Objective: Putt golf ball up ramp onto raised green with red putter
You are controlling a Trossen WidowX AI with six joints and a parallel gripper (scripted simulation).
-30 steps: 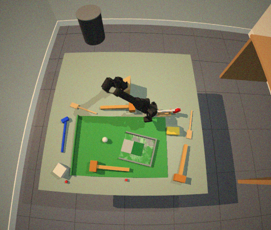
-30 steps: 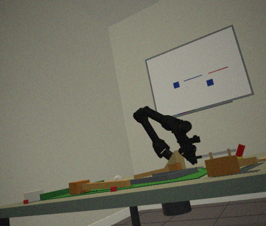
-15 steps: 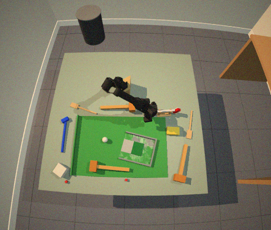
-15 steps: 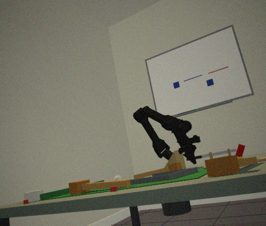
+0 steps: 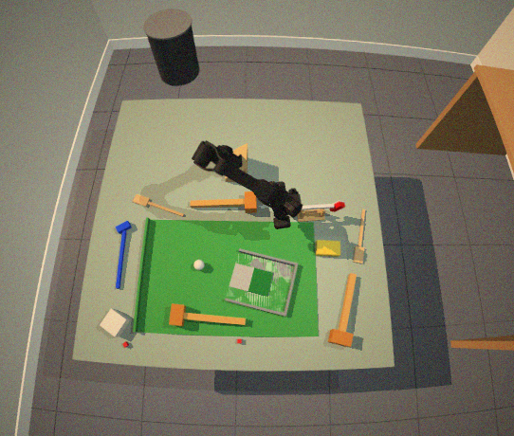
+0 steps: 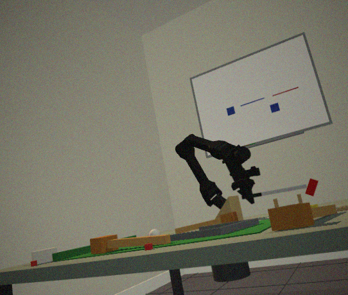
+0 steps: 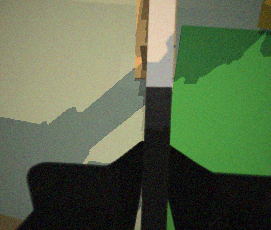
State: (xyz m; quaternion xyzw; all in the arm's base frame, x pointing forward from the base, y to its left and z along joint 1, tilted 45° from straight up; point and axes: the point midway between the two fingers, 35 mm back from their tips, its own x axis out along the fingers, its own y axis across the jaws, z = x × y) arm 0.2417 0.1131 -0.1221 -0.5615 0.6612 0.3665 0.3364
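Right now my gripper tip is 12 cm to the right of the red putter and 2 cm below it. The rest, counted from my gripper tip: green mat (25 cm to the right, 23 cm ahead, 7 cm below); white golf ball (36 cm to the right, 18 cm ahead, 5 cm below); yellow block (18 cm to the left, 16 cm ahead, 6 cm below).
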